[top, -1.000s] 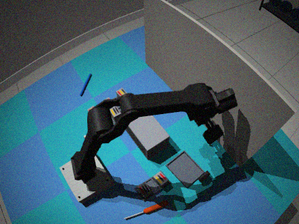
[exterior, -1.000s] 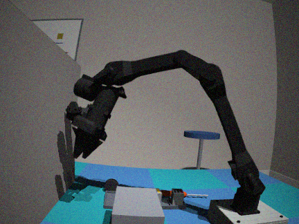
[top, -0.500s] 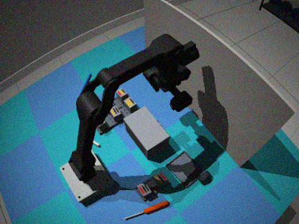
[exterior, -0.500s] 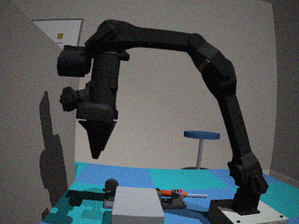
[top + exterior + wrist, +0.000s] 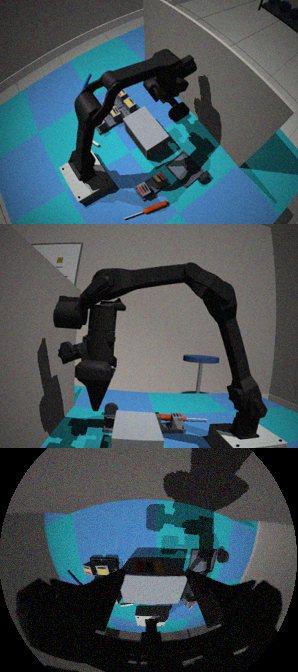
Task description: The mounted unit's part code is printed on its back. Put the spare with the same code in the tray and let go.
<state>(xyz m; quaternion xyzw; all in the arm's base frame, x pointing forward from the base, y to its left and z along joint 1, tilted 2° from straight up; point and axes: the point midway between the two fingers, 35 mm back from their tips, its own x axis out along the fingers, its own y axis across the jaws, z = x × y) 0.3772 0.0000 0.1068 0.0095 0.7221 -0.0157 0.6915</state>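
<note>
Now: gripper tip 160 mm past the grey spare, 180 mm to the left of it and 100 mm above it. From my gripper tip the other things lie so: blue pen 150 mm behind, 410 mm to the left, 130 mm below; then dark grey flat tray 50 mm behind, 200 mm to the right, 140 mm below; then tall grey wall panel 160 mm ahead, 10 mm to the right, 80 mm above.
</note>
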